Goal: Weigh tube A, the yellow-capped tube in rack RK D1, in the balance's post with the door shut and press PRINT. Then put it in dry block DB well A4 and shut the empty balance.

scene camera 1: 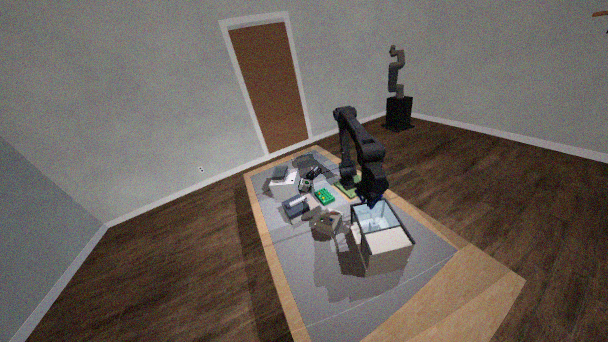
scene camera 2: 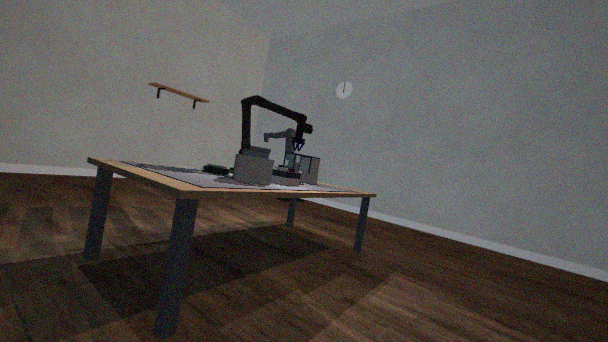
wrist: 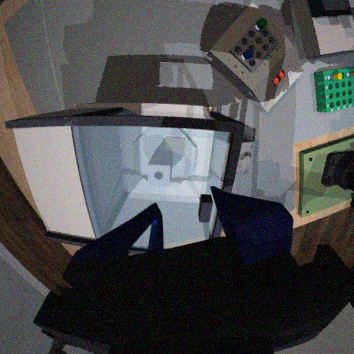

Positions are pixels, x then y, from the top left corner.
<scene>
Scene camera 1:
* balance: 386,250
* grey mat: 324,274
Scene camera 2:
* balance: 308,166
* grey mat: 195,176
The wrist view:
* my gripper: 184,200
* balance: 45,142
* grey mat: 63,60
</scene>
